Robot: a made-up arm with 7 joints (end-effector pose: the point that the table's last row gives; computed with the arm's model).
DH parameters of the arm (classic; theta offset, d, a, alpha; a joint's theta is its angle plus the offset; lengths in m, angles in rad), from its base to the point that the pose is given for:
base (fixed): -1.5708 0.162 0 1.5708
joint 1: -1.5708 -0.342 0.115 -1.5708
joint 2: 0 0.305 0.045 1.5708
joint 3: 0 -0.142 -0.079 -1.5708
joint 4: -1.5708 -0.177 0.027 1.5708
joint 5: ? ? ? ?
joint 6: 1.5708 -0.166 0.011 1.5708
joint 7: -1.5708 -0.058 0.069 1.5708
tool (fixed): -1.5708 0.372 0 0
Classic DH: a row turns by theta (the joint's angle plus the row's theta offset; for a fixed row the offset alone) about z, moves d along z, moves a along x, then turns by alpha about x.
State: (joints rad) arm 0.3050 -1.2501 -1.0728 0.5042 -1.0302 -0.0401 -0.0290
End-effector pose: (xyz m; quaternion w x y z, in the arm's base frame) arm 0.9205 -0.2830 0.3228 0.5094 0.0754 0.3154 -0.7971
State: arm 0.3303 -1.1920 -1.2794 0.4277 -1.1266 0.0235 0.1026
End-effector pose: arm 0.9672 -0.4367 0.3449 0.4332 0.0884 0.3781 -0.8134
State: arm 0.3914 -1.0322 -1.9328 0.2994 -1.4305 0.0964 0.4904
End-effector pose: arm 0.8639 -0.8935 0.2556 0.2222 0.2483 0.6105 -0.7186
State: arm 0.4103 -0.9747 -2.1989 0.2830 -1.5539 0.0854 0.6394
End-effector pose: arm 0.7679 -1.0004 0.1425 0.1572 0.3443 0.6919 -0.6149
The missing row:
joint 5: 0 -0.082 0.392 -1.5708
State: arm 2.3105 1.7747 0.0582 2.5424 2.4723 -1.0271 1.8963
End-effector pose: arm 0.0041 0.5767 0.7544 0.3529 -0.2612 0.4770 0.7614
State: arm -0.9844 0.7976 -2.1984 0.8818 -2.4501 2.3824 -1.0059
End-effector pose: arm 0.4735 -0.9112 -0.2711 0.4187 0.5584 0.1977 -0.6883
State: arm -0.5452 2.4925 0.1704 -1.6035 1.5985 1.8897 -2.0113
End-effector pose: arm 0.3037 -0.4182 -0.0091 0.2637 -0.2198 0.1687 -0.9239
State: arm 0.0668 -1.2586 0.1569 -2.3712 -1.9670 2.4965 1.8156
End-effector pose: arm -0.1685 -0.0810 0.1072 0.1575 -0.3834 -0.4560 0.7875
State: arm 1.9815 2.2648 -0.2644 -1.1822 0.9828 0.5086 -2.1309
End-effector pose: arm 0.4092 0.0837 0.6234 0.5620 -0.0789 0.7788 0.2671
